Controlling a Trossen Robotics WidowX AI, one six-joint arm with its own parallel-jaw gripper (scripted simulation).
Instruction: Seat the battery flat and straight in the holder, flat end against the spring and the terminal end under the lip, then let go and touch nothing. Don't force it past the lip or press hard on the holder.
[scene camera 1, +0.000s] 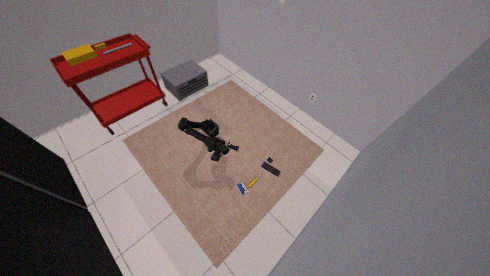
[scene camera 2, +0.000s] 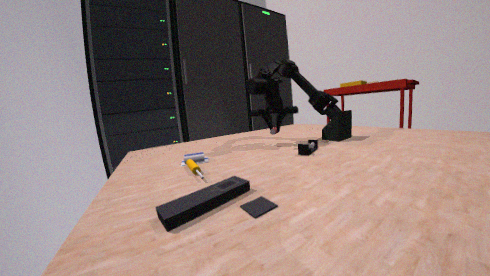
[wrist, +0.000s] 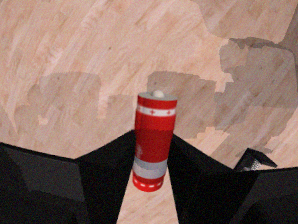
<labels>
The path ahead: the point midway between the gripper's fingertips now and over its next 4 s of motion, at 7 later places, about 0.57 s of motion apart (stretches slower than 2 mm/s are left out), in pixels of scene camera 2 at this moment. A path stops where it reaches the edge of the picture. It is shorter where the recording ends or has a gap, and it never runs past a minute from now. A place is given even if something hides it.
My gripper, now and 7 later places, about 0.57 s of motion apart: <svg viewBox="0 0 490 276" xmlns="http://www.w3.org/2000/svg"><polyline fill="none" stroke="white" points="275,132 282,131 294,129 307,128 308,134 306,140 306,143 306,144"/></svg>
</labels>
